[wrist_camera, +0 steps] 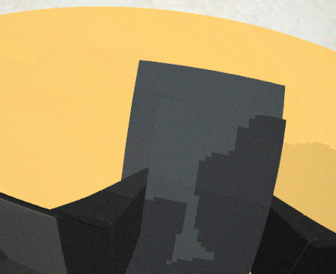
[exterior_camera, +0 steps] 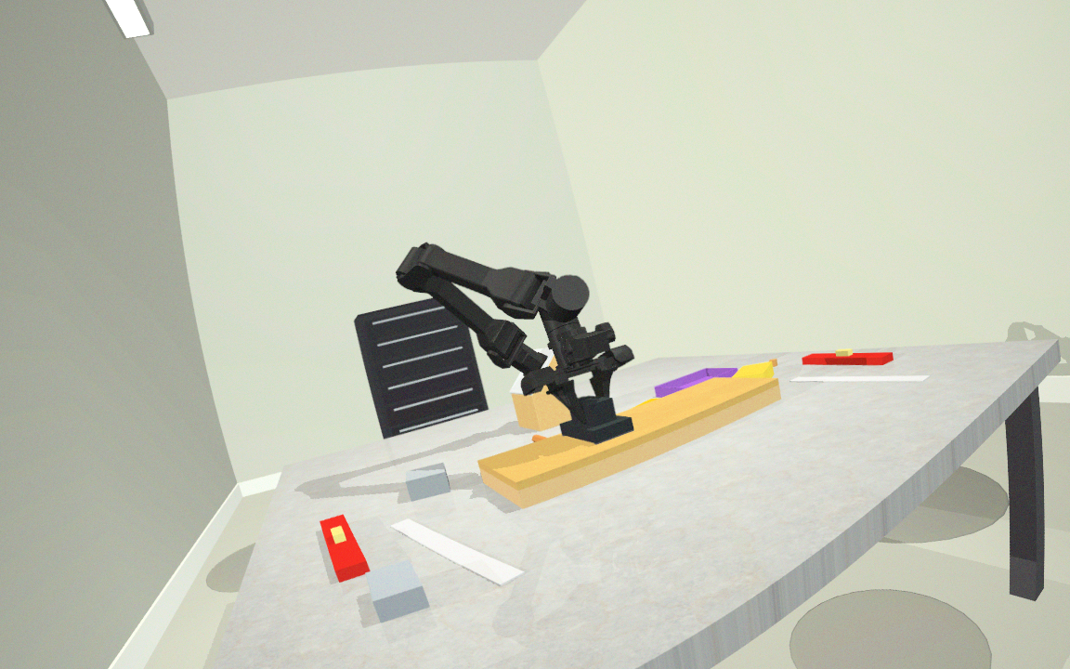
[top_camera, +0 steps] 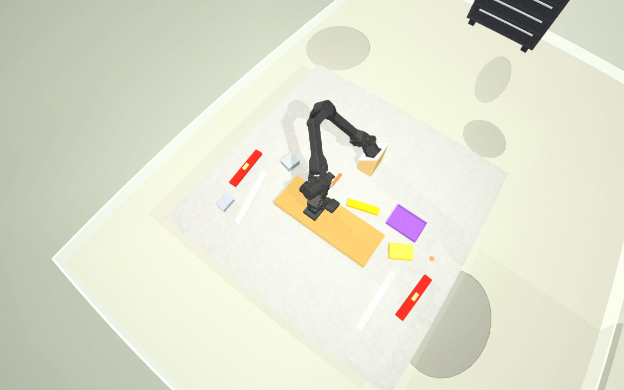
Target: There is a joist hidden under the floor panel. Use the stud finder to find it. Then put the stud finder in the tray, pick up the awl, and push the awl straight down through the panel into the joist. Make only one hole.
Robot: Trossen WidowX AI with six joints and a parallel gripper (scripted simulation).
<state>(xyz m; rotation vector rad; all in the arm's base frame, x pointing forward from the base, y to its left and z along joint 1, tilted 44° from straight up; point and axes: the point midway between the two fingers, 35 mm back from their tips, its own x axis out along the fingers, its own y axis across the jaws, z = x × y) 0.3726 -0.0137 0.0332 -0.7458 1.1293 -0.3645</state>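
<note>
Now: gripper tip 26 cm past the purple tray, 36 cm to the right of it and 5 cm above it. From my gripper tip the other things lie so: yellow bar (18 cm behind, 16 cm to the left, 6 cm below); then stud finder (2 cm behind, 2 cm above); then awl (17 cm behind, 4 cm to the right, 6 cm below).
</note>
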